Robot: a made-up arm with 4 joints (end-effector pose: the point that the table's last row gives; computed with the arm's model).
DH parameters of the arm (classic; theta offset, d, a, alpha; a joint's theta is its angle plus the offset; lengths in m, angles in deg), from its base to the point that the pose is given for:
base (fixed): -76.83 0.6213 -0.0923 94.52
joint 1: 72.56 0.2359 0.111 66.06
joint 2: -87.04 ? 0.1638 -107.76
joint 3: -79.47 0.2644 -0.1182 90
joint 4: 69.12 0 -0.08 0
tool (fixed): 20.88 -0.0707 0 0
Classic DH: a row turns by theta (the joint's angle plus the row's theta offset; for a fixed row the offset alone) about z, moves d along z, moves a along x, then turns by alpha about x.
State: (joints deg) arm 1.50 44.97 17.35 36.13
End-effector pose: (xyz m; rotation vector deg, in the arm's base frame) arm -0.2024 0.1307 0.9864 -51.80 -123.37 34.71
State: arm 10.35 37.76 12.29 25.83
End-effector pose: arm -0.1766 0.1902 0.9668 -43.90 -121.13 33.63
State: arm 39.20 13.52 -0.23 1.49
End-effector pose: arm -0.0867 0.3349 0.8400 -37.48 -107.79 31.60
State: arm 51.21 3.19 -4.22 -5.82
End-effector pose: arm -0.0461 0.3604 0.7673 -41.31 -101.71 30.34
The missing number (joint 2, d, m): -0.0353
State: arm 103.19 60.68 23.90 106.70
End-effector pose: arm -0.3558 0.4273 0.4183 83.76 -0.30 -54.21
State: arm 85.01 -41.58 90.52 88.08
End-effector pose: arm -0.0484 0.3022 0.6408 0.06 -24.31 147.74
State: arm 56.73 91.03 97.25 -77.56
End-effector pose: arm -0.4660 0.1911 0.4860 -7.05 -57.95 87.63
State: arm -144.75 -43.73 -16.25 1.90
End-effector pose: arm 0.1099 0.0151 0.6069 127.57 11.81 -45.72
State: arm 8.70 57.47 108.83 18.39
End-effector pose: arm -0.3809 0.1164 0.8314 4.00 -87.79 132.23
